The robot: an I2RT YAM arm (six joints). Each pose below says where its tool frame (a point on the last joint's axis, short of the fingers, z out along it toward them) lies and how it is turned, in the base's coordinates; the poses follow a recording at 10 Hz.
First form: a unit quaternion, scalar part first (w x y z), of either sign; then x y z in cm.
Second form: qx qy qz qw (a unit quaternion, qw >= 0); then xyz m. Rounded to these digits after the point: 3 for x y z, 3 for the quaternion.
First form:
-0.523 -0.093 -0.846 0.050 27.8 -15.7 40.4
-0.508 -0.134 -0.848 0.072 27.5 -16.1 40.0
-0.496 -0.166 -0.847 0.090 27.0 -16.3 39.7
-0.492 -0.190 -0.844 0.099 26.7 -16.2 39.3
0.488 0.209 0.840 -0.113 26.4 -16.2 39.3
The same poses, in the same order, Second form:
0.093 0.846 -0.050 0.523 0.278 -0.157 0.404
0.134 0.848 -0.072 0.508 0.275 -0.161 0.400
0.166 0.847 -0.090 0.496 0.270 -0.163 0.397
0.190 0.844 -0.099 0.492 0.267 -0.162 0.393
0.209 0.840 -0.113 0.488 0.264 -0.162 0.393

